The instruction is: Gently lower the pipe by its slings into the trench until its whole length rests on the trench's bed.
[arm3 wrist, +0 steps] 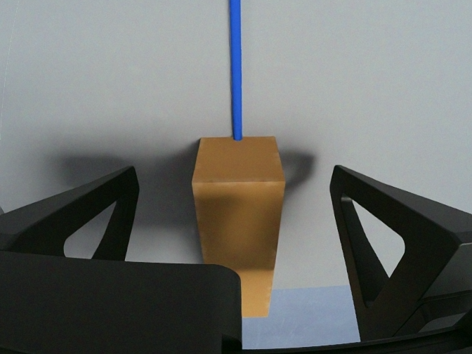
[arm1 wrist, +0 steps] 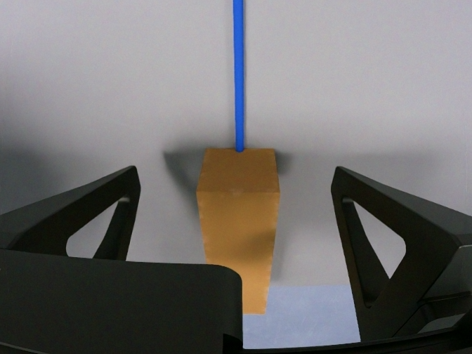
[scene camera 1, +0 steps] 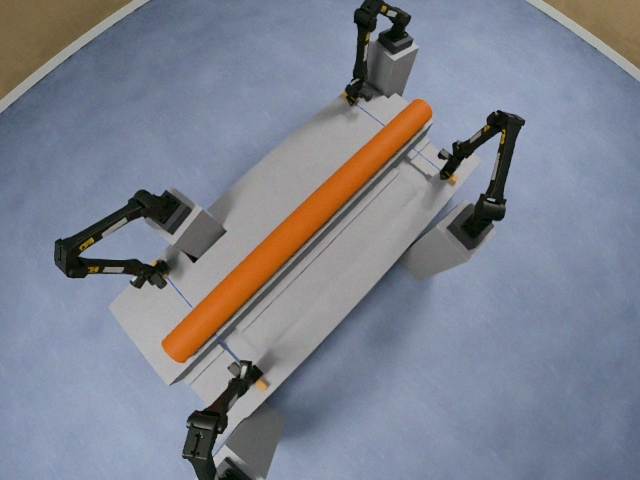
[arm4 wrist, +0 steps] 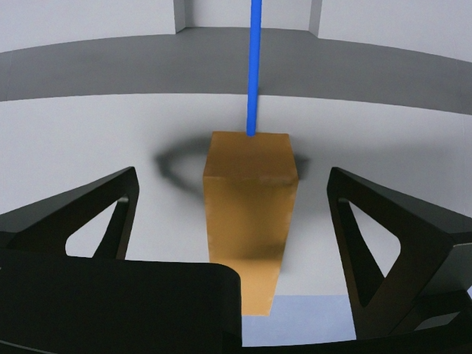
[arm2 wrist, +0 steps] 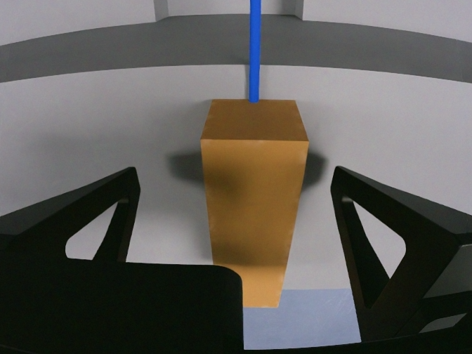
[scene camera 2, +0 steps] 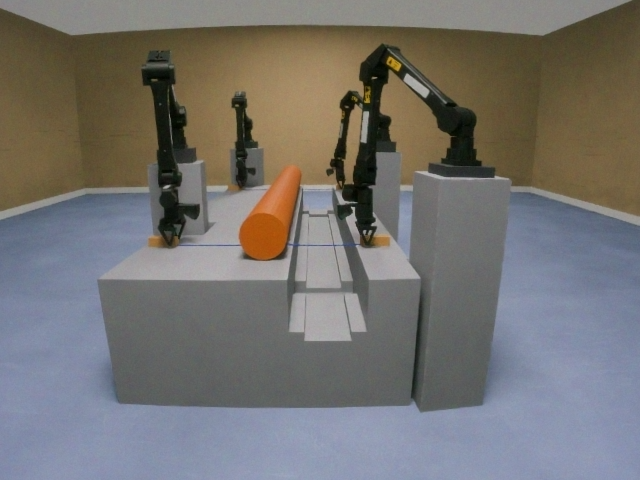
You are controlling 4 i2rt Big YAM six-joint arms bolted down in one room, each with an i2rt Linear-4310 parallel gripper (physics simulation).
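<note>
The orange pipe (scene camera 1: 305, 222) (scene camera 2: 263, 236) lies on the grey slab beside the trench (scene camera 2: 324, 258), left of it in scene camera 2. Blue slings (arm1 wrist: 239, 75) (arm2 wrist: 255, 50) (arm3 wrist: 236, 75) (arm4 wrist: 254, 65) end in tan handle blocks (arm1 wrist: 239, 225) (arm2 wrist: 254, 200) (arm3 wrist: 238, 220) (arm4 wrist: 251, 215). Arm1's gripper (arm1 wrist: 236, 168), arm2's gripper (arm2 wrist: 235, 168), arm3's gripper (arm3 wrist: 234, 167) and arm4's gripper (arm4 wrist: 231, 168) are open, each with a block between its spread fingers, gaps on both sides. The near sling spans the trench in scene camera 2; its part at the pipe is hidden.
The grey slab (scene camera 1: 361, 289) (scene camera 2: 248, 341) carries the pipe and blocks. Grey pedestals (scene camera 1: 196, 237) (scene camera 1: 395, 69) (scene camera 1: 439, 253) (scene camera 2: 460, 289) stand close along its sides. In scene camera 1 the arms reach down at the slab's left, top, right and bottom. The trench has stepped ledges.
</note>
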